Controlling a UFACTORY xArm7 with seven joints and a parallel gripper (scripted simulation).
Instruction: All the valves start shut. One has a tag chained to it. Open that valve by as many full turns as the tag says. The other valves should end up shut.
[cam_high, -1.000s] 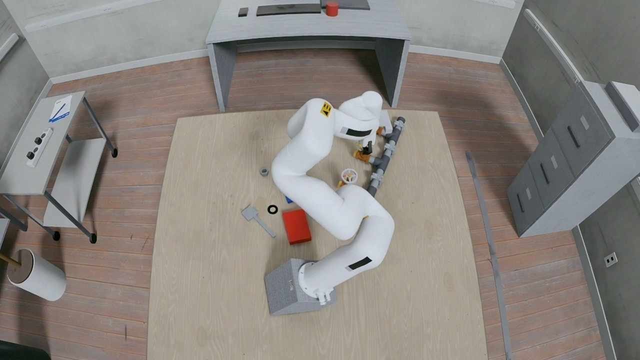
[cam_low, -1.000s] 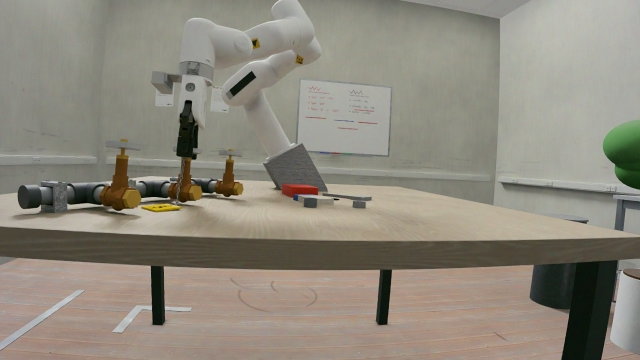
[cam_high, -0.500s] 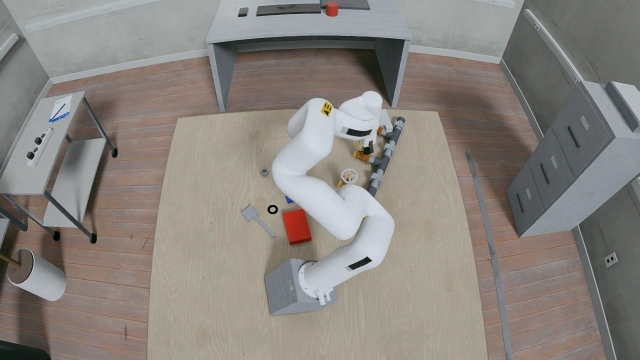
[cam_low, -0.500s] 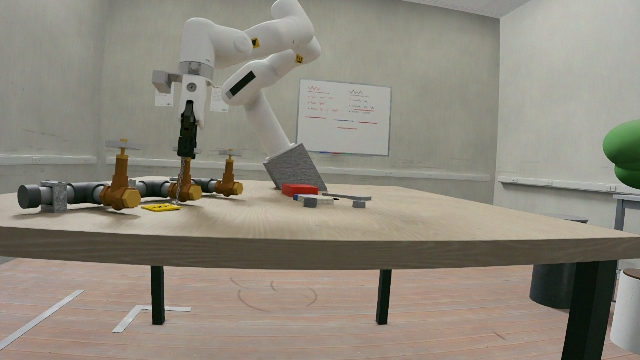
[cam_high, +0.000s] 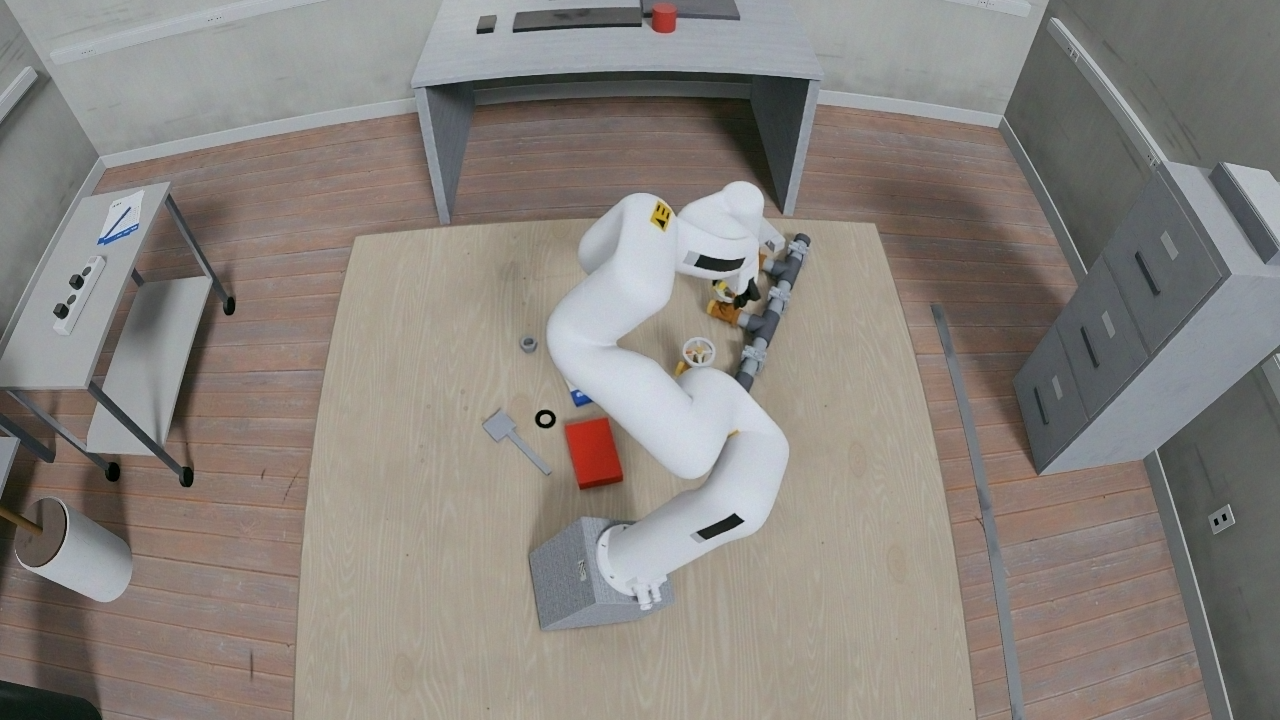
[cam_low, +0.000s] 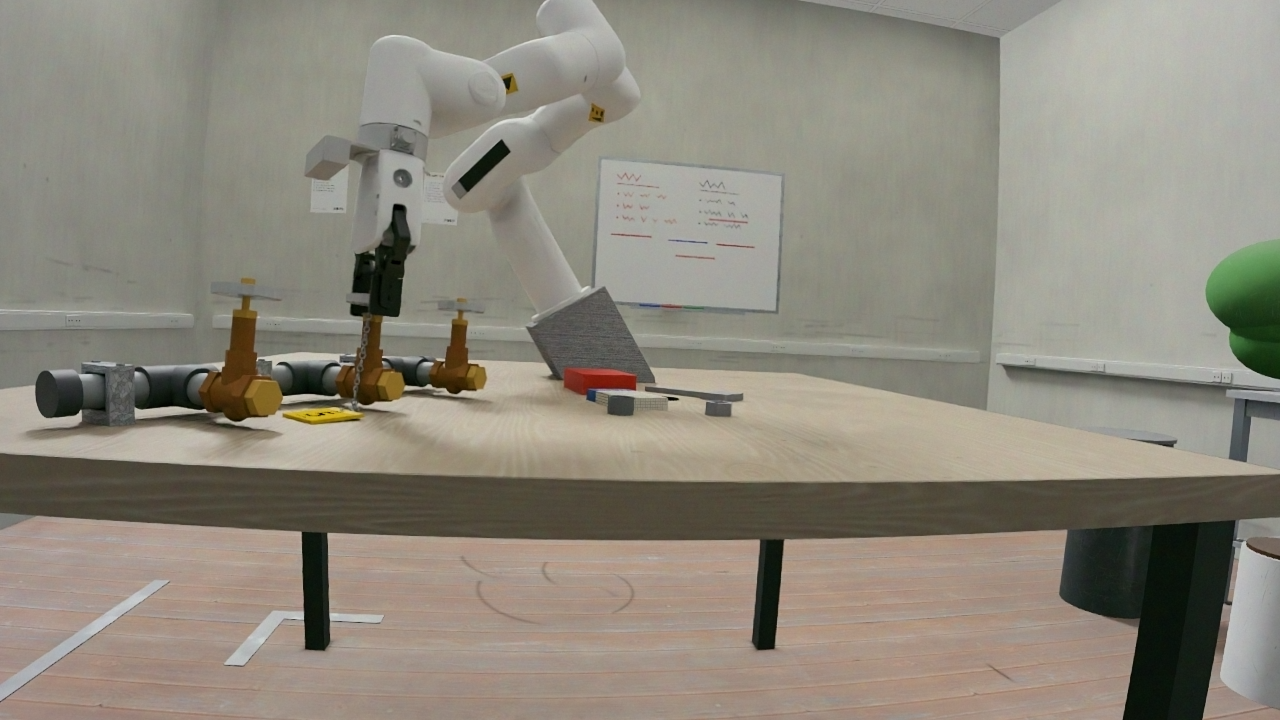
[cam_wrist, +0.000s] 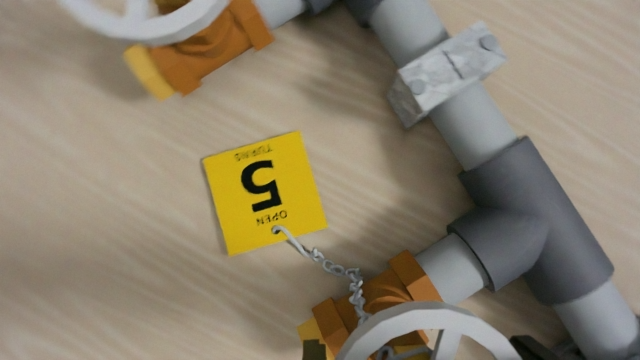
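Right now my hand is 80 mm short of the yellow tag, 30 mm to the left of it and 110 mm above it. From my hand the other things lie so: blue-and-white box: 70 mm behind, 310 mm to the left, 110 mm below; red block: 240 mm behind, 320 mm to the left, 100 mm below; grey nut: 30 mm ahead, 400 mm to the left, 110 mm below.
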